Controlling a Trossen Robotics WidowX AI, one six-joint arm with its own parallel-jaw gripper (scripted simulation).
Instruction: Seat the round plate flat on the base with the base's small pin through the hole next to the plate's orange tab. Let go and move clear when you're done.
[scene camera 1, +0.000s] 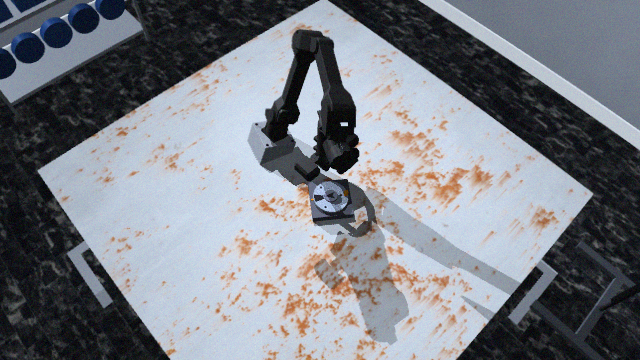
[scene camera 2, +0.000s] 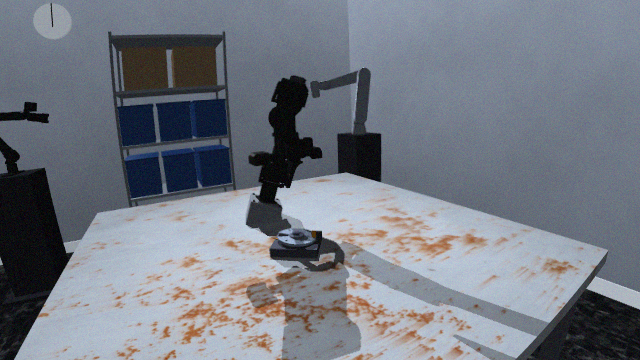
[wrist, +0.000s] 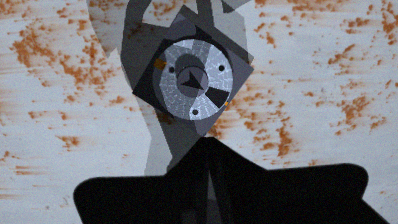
Path:
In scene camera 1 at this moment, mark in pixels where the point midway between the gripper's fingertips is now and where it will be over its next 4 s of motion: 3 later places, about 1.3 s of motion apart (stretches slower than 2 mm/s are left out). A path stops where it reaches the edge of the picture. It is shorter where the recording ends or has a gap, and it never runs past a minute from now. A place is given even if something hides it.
The gripper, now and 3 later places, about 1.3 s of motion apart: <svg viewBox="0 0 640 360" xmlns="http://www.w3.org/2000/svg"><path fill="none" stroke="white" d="M326 170L347 195L347 193L345 187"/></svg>

